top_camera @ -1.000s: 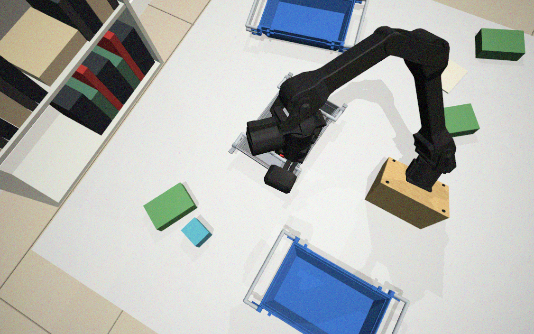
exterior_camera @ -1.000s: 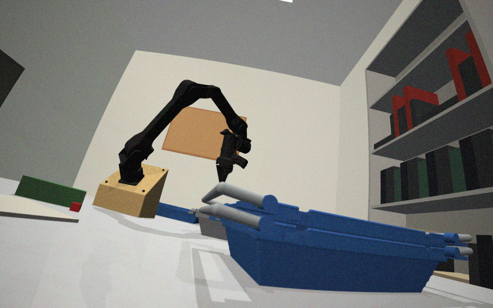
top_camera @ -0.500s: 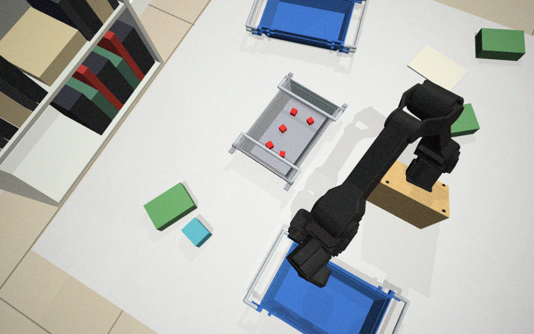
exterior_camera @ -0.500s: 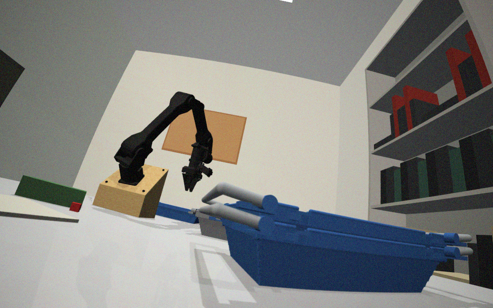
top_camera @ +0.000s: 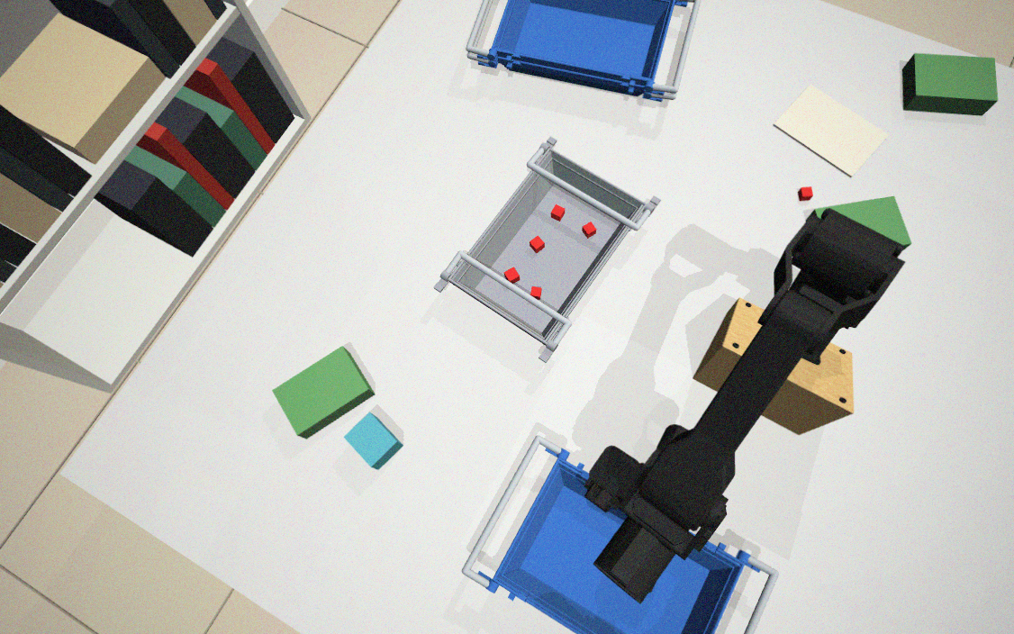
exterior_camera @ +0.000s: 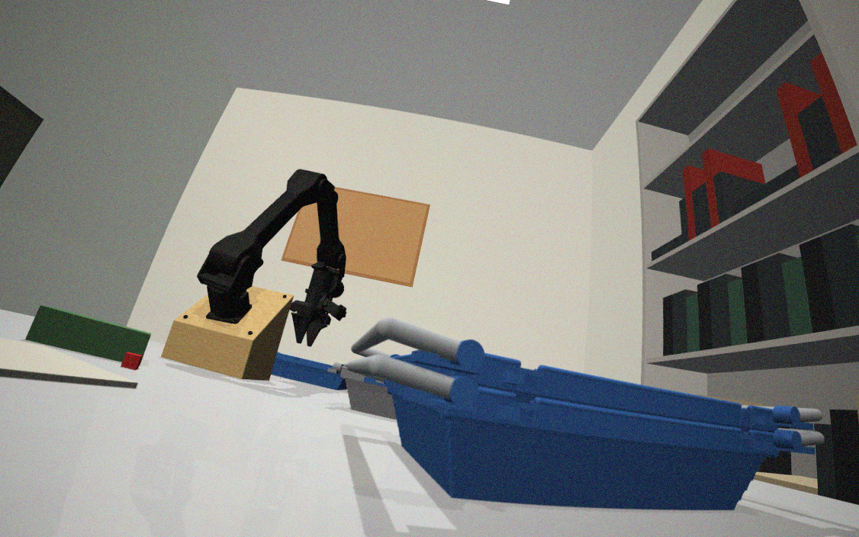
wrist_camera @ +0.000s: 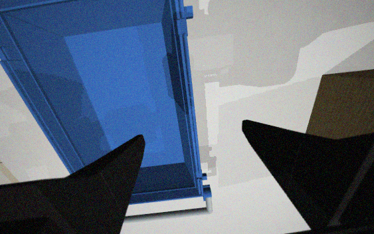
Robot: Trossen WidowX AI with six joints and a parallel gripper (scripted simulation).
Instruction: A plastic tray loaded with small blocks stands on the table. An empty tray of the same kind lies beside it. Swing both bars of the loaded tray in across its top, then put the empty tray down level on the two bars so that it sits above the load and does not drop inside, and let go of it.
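The blue tray lies 90 mm to the left of my gripper tip and 50 mm below it. Also, from my gripper tip: cream sheet 20 mm behind, 690 mm to the right, 90 mm below; red block 30 mm behind, 560 mm to the right, 90 mm below; cyan block 380 mm ahead, 90 mm to the left, 70 mm below.
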